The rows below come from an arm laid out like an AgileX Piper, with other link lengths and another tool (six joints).
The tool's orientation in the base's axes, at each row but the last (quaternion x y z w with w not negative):
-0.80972 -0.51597 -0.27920 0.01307
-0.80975 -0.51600 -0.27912 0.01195
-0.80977 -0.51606 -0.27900 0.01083
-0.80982 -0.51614 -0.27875 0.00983
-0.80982 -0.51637 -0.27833 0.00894
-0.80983 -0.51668 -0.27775 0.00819
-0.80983 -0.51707 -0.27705 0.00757
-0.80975 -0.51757 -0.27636 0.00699
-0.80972 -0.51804 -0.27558 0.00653
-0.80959 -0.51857 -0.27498 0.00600
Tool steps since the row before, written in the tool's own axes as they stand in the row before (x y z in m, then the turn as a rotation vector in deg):
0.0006 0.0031 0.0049 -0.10 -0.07 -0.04
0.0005 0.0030 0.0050 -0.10 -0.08 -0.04
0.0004 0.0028 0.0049 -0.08 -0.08 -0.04
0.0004 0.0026 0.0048 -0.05 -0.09 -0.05
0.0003 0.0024 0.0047 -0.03 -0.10 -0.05
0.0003 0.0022 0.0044 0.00 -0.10 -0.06
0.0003 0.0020 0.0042 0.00 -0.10 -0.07
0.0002 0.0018 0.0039 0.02 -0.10 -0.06
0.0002 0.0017 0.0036 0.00 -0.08 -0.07
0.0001 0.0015 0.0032 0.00 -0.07 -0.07
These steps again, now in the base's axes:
0.0049 0.0006 -0.0030 -0.11 -0.06 -0.03
0.0049 0.0005 -0.0032 -0.12 -0.06 -0.03
0.0046 0.0005 -0.0032 -0.11 -0.04 -0.02
0.0044 0.0006 -0.0032 -0.11 -0.01 -0.01
0.0042 0.0005 -0.0032 -0.12 0.01 0.00
0.0039 0.0005 -0.0030 -0.11 0.03 0.02
0.0036 0.0006 -0.0029 -0.12 0.03 0.03
0.0033 0.0005 -0.0027 -0.10 0.05 0.03
0.0031 0.0004 -0.0025 -0.10 0.02 0.04
0.0027 0.0003 -0.0023 -0.09 0.01 0.04

